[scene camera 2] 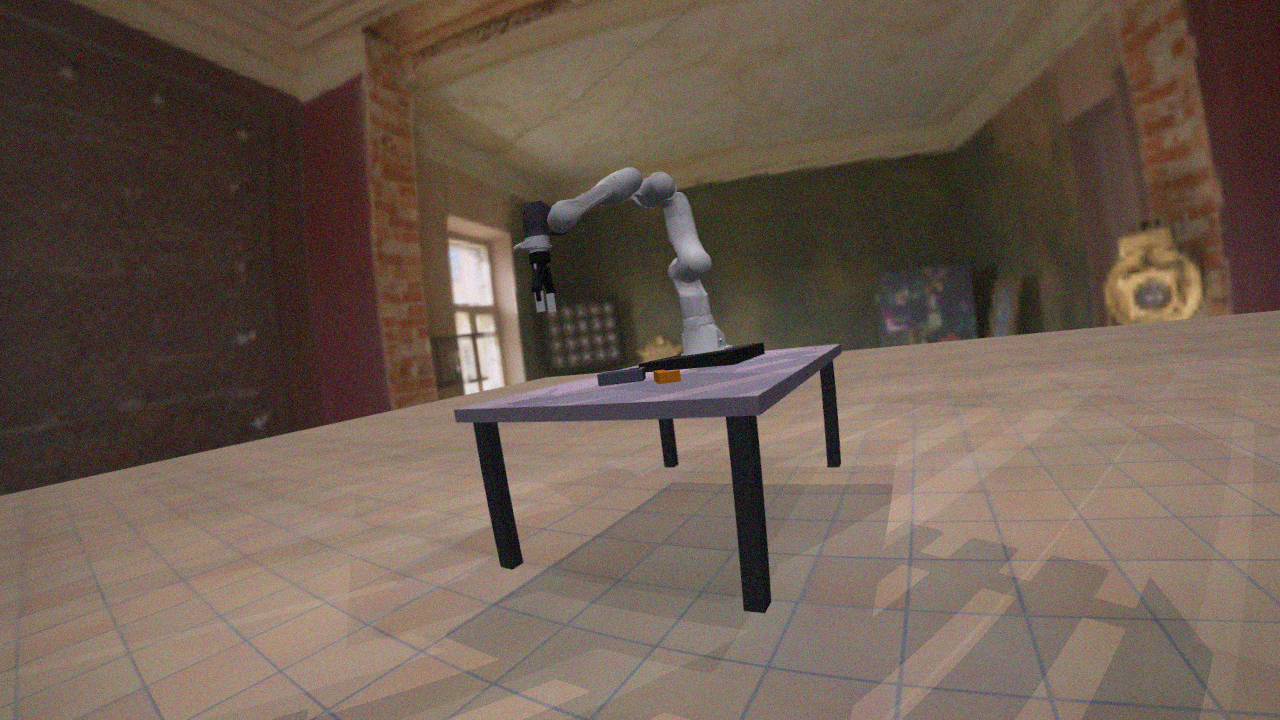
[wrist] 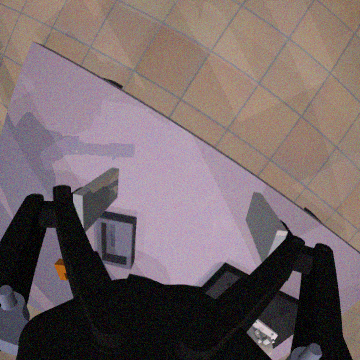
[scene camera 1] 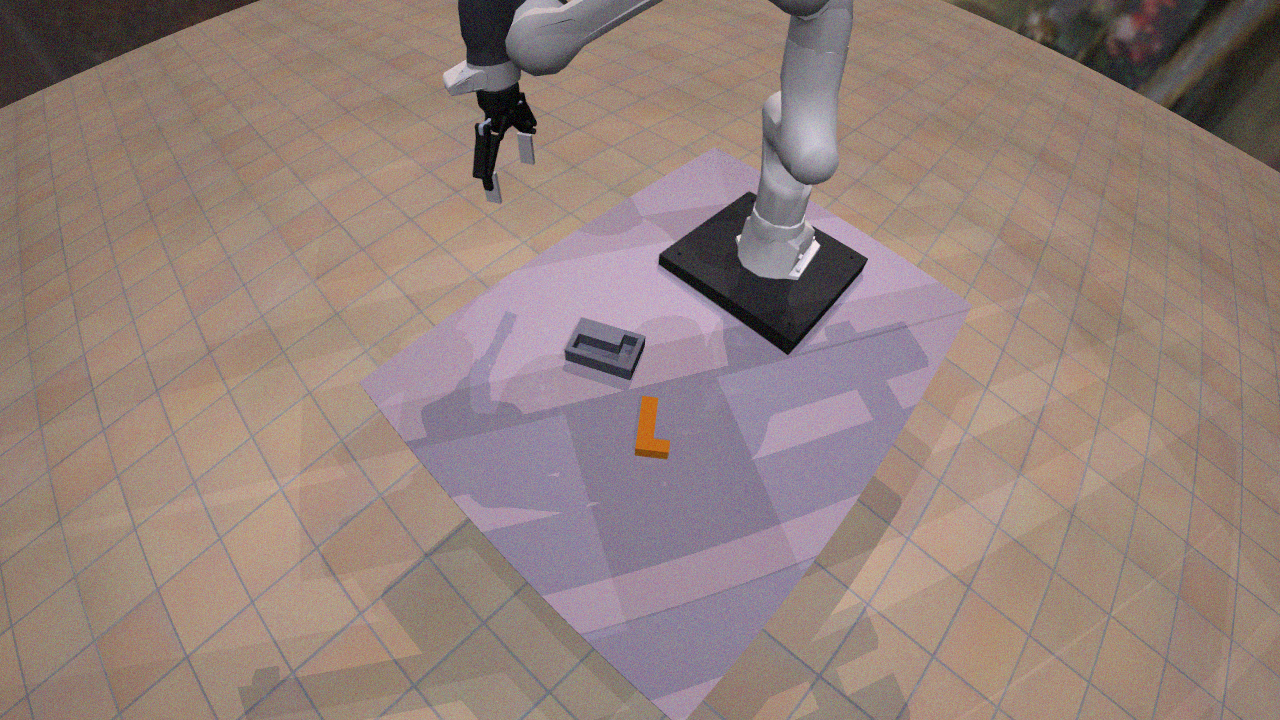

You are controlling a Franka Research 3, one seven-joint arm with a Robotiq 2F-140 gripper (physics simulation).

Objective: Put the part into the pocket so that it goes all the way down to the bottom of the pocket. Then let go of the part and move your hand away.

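Observation:
The part, an orange L-shaped block (scene camera 1: pixel 646 425) (scene camera 2: pixel 666 377) (wrist: pixel 61 270), lies flat on the table beside the pocket block, apart from it. In the wrist view it is partly hidden behind a gripper finger. The grey block with the pocket (scene camera 1: pixel 595 361) (scene camera 2: pixel 620 377) (wrist: pixel 120 217) sits on the table with its L-shaped opening facing up, and the pocket is empty. My gripper (scene camera 1: pixel 510 168) (scene camera 2: pixel 545 303) (wrist: pixel 182 194) is wide open with nothing between its fingers. It hangs high above table level, well away from both the part and the pocket block.
The lilac table (scene camera 1: pixel 680 626) (scene camera 2: pixel 608 414) (wrist: pixel 165 150) bears both objects. The arm's black base plate (scene camera 1: pixel 716 286) (scene camera 2: pixel 707 360) (wrist: pixel 282 310) stands on it, behind and to the right of the pocket block in the first scene view. Shadows fall across the table top.

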